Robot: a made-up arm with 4 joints.
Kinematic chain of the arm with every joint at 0, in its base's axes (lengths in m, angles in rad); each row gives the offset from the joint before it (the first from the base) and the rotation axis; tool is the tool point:
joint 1: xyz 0 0 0.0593 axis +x
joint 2: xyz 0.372 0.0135 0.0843 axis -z
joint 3: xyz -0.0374 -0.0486 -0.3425 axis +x
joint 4: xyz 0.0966 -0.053 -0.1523 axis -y
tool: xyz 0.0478 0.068 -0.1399
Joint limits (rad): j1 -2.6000..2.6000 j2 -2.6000..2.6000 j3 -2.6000..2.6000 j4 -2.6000..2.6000
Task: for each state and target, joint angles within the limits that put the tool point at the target. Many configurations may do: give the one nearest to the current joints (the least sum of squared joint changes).
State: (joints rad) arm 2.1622 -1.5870 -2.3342 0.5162
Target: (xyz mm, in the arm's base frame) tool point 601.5 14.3 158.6
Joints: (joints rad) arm 1.6718 -1.3599 -2.6000 0.1705
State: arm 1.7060 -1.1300 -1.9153 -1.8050
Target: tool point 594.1 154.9 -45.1
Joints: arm 1.5588 -1.3904 -2.1316 -1.4562
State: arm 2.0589 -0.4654 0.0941 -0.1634
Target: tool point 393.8 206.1 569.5
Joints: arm 2.5847 -0.6824 0.2821 -0.2687
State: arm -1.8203 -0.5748 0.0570 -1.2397
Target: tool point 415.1 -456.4 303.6
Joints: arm -1.8768 -0.7713 -0.2916 -1.1118
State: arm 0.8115 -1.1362 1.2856 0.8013
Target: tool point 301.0 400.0 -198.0
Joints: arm 0.5091 -1.2049 0.8068 0.5287
